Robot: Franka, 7 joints.
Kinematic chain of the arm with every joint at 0, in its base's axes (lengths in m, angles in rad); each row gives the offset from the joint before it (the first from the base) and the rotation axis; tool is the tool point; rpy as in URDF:
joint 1: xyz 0 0 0.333 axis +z
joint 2: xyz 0 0 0 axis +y
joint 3: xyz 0 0 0.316 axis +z
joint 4: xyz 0.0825 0 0 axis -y
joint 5: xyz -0.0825 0 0.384 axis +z
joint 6: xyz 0 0 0 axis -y
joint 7: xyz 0.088 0 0 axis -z
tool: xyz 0 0 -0.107 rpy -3.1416 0 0
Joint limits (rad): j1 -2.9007..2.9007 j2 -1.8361..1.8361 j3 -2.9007..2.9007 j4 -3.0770..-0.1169 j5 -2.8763..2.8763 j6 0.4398..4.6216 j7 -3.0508..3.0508
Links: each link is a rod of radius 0.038 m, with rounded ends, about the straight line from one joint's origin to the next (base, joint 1, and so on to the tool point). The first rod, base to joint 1, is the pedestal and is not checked.
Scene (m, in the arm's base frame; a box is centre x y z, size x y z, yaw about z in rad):
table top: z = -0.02
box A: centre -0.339 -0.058 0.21 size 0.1 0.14 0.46 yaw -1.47
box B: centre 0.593 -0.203 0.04 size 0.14 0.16 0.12 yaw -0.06
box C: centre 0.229 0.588 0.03 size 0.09 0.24 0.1 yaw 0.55
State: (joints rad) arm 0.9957 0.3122 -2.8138 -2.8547 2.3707 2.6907 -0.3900
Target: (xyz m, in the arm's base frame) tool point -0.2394 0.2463 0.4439
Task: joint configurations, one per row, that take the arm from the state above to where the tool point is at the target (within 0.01 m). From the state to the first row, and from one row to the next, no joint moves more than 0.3 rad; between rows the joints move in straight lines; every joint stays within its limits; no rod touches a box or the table.
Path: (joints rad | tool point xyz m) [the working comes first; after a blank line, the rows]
Joints at the target: -0.8073 0.5963 -2.9007 -2.6686 2.0911 3.1824 -0.3900
Straight joint move there: touches box A.

1: 0.7232 0.4962 -2.8312 -2.6170 2.3791 2.6499 -0.3726 | -0.2212 -0.3334 0.4258
2: 0.4506 0.6803 -2.8486 -2.3793 2.3876 2.6091 -0.3552 | -0.2843 -0.2793 0.6198
3: 0.1781 0.8643 -2.8659 -2.1416 2.3960 2.5684 -0.3378 | -0.2506 -0.1894 0.8057
4: -0.0945 1.0484 -2.8833 -1.9038 2.4045 2.5276 -0.3204 | -0.1167 -0.1363 0.9455
5: -0.3670 1.2324 -2.9007 -1.6661 2.4129 2.4868 -0.3029 | 0.0688 -0.1792 1.0071
6: -0.4771 1.0734 -2.9007 -1.9167 2.3324 2.6607 -0.3247 | -0.1464 -0.0609 0.9380
7: -0.5872 0.9144 -2.9007 -2.1674 2.2520 2.8346 -0.3465 | -0.2720 0.0745 0.7942
8: -0.6972 0.7554 -2.9007 -2.4180 2.1715 3.0085 -0.3682 | -0.2974 0.1867 0.6157
9: -0.8073 0.5963 -2.9007 -2.6686 2.0911 3.1824 -0.3900 | -0.2394 0.2463 0.4439

